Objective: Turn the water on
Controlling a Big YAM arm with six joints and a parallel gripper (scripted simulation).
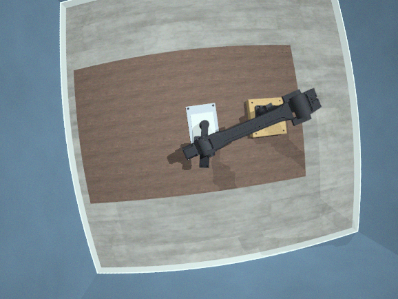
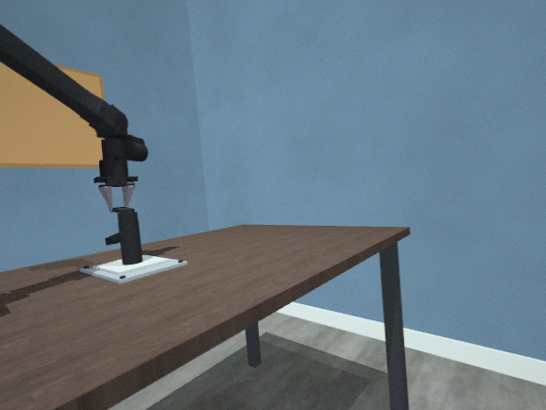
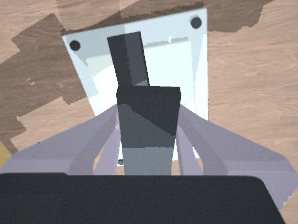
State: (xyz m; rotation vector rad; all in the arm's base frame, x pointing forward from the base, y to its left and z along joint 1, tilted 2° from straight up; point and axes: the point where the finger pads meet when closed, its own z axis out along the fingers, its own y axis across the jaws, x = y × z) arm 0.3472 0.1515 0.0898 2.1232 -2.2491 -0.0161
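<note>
The lever lies 40 mm to the right of my hand. Round my hand: dark tap (70 mm to the right, 60 mm below).
</note>
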